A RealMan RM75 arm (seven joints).
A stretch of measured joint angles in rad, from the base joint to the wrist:
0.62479, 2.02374, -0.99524, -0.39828, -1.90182, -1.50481, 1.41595
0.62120, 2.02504, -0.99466, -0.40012, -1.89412, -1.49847, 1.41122
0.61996, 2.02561, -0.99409, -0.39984, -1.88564, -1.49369, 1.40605
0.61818, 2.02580, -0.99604, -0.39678, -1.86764, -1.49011, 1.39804
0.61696, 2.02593, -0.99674, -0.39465, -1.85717, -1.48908, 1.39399
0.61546, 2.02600, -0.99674, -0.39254, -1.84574, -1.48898, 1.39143
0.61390, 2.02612, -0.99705, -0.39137, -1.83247, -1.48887, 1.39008
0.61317, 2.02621, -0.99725, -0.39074, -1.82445, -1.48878, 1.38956
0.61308, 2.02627, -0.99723, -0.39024, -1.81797, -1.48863, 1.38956
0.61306, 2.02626, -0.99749, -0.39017, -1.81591, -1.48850, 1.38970
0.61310, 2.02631, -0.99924, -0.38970, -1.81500, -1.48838, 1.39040
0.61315, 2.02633, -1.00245, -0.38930, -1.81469, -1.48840, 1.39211
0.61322, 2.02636, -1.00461, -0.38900, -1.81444, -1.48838, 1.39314
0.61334, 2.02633, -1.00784, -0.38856, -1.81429, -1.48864, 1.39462
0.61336, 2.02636, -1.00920, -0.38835, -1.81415, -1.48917, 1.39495
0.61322, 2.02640, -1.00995, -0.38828, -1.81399, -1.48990, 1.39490
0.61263, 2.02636, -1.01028, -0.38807, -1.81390, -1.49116, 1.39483
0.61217, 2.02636, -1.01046, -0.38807, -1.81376, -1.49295, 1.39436
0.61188, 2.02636, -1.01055, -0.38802, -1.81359, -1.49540, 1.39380
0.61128, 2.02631, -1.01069, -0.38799, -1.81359, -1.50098, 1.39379
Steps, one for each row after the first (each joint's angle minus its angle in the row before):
-0.00359, 0.00130, 0.00058, -0.00184, 0.00770, 0.00634, -0.00473
-0.00124, 0.00057, 0.00057, 0.00028, 0.00848, 0.00478, -0.00517
-0.00178, 0.00019, -0.00195, 0.00306, 0.01800, 0.00358, -0.00801
-0.00122, 0.00013, -0.00070, 0.00213, 0.01047, 0.00103, -0.00405
-0.00150, 0.00007, 0.00000, 0.00211, 0.01143, 0.00010, -0.00256
-0.00156, 0.00012, -0.00031, 0.00117, 0.01327, 0.00011, -0.00135
-0.00073, 0.00009, -0.00020, 0.00063, 0.00802, 0.00009, -0.00052
-0.00009, 0.00006, 0.00002, 0.00050, 0.00648, 0.00015, 0.00000
-0.00002, -0.00001, -0.00026, 0.00007, 0.00206, 0.00013, 0.00014
0.00004, 0.00005, -0.00175, 0.00047, 0.00091, 0.00012, 0.00070
0.00005, 0.00002, -0.00321, 0.00040, 0.00031, -0.00002, 0.00171
0.00007, 0.00003, -0.00216, 0.00030, 0.00025, 0.00002, 0.00103
0.00012, -0.00003, -0.00323, 0.00044, 0.00015, -0.00026, 0.00148
0.00002, 0.00003, -0.00136, 0.00021, 0.00014, -0.00053, 0.00033
-0.00014, 0.00004, -0.00075, 0.00007, 0.00016, -0.00073, -0.00005
-0.00059, -0.00004, -0.00033, 0.00021, 0.00009, -0.00126, -0.00007
-0.00046, 0.00000, -0.00018, 0.00000, 0.00014, -0.00179, -0.00047
-0.00029, 0.00000, -0.00009, 0.00005, 0.00017, -0.00245, -0.00056
-0.00060, -0.00005, -0.00014, 0.00003, 0.00000, -0.00558, -0.00001

